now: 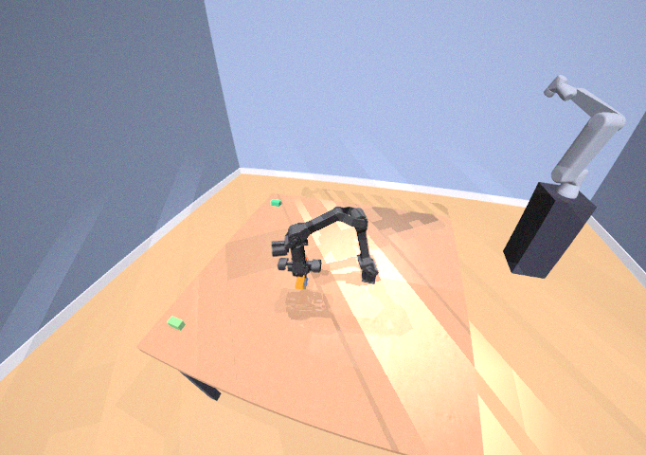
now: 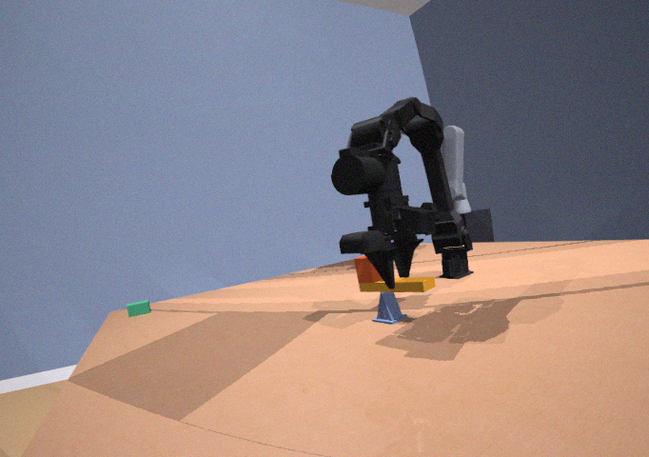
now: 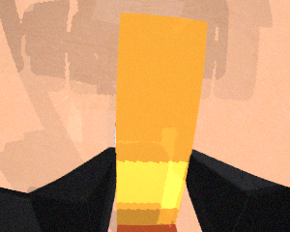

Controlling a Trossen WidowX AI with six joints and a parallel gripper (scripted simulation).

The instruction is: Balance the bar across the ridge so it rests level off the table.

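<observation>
The bar lies 30 mm to the right of my gripper tip, 20 mm above it and 10 mm ahead of it.
</observation>
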